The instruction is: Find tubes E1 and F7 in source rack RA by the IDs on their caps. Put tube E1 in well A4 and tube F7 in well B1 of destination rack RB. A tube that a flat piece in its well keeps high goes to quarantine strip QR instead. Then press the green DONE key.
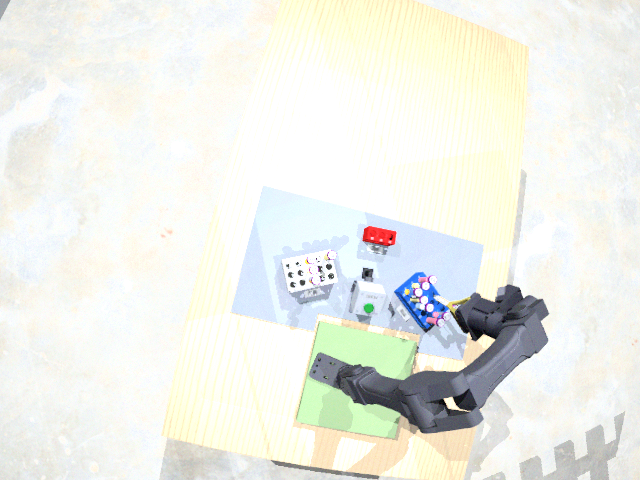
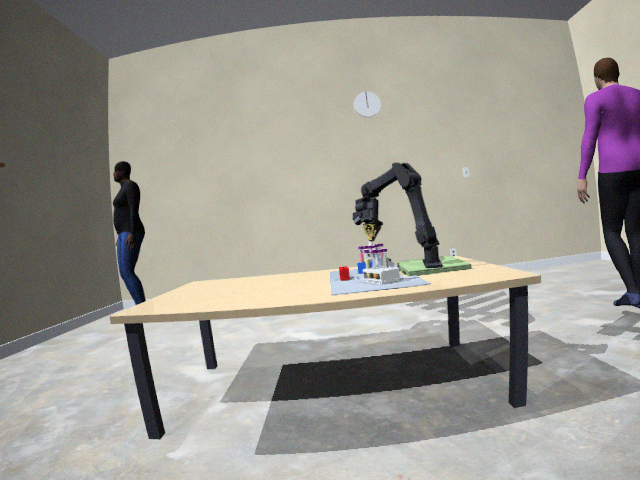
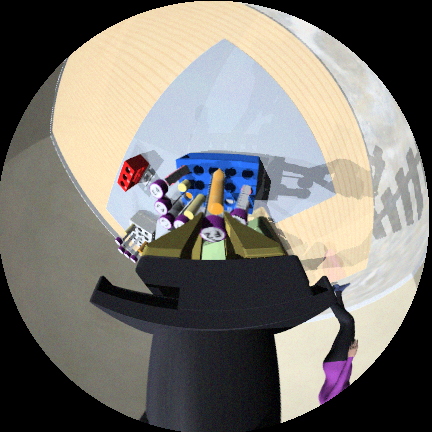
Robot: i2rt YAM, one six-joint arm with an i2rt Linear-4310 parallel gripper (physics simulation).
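Note:
My gripper is shut on an orange-filled tube with a purple cap. The cap's ID is upside down and hard to read. The tube's rounded bottom shows above the blue rack. Several other purple-capped tubes stand in that rack. The white rack also holds several capped tubes. The red strip lies apart from both racks. The green key is on a grey box. Rack labels are too small to read.
The grey box stands between the racks on the blue-grey mat. A small black block is behind the box. The arm's base stands on a green board. Two people stand away from the table.

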